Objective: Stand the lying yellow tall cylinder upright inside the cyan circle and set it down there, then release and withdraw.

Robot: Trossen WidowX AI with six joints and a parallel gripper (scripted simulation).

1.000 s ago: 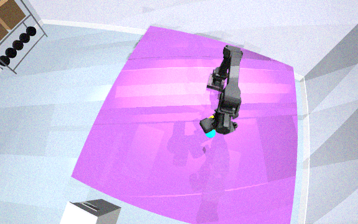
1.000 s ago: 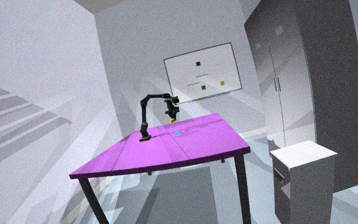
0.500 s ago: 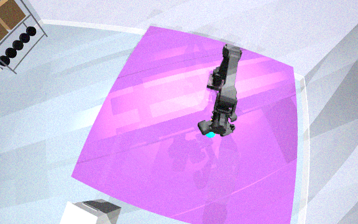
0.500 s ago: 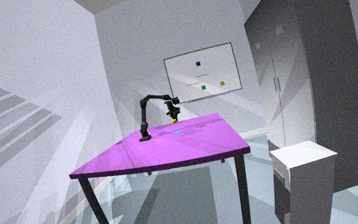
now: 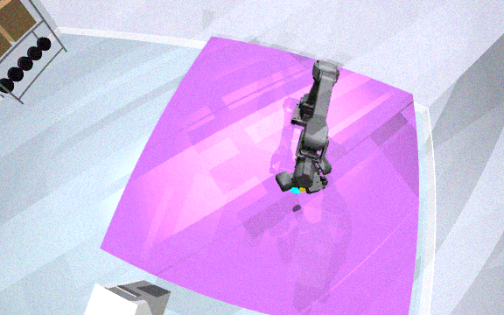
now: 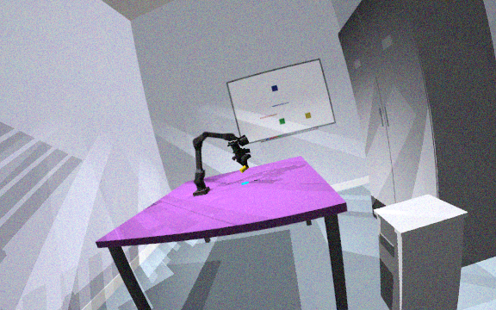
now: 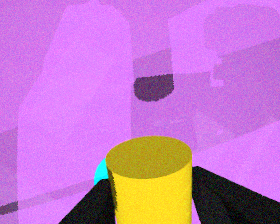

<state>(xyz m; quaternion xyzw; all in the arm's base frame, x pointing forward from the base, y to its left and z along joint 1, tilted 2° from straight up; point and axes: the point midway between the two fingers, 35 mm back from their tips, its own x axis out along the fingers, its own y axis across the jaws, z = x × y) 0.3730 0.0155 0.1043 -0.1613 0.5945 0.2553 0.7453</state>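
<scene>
Now: gripper tip 120 mm above the cyan circle and 40 mm past it. Also, from my gripper tip: yellow tall cylinder (20 mm behind, 10 mm to the right, 10 mm below).
</scene>
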